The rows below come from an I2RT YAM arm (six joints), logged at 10 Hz.
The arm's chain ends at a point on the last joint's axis. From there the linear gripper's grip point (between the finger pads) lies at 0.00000 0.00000 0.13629 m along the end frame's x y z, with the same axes.
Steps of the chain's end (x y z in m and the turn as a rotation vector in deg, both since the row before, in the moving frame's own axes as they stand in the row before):
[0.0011, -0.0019, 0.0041, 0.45, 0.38, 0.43]
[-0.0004, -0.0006, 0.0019, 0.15, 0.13, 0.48]
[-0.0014, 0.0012, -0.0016, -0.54, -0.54, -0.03]
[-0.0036, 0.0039, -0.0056, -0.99, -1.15, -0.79]
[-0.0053, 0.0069, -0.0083, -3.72, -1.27, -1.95]
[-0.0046, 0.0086, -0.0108, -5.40, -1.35, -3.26]
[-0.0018, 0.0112, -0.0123, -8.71, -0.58, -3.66]
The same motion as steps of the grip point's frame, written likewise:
[0.0020, -0.0030, 0.0041, 0.45, 0.38, 0.43]
[-0.0001, -0.0010, 0.0019, 0.15, 0.13, 0.48]
[-0.0027, 0.0025, -0.0016, -0.54, -0.54, -0.03]
[-0.0063, 0.0063, -0.0056, -0.99, -1.15, -0.79]
[-0.0082, 0.0158, -0.0086, -3.72, -1.27, -1.95]
[-0.0074, 0.0215, -0.0114, -5.40, -1.35, -3.26]
[-0.0025, 0.0319, -0.0139, -8.71, -0.58, -3.66]

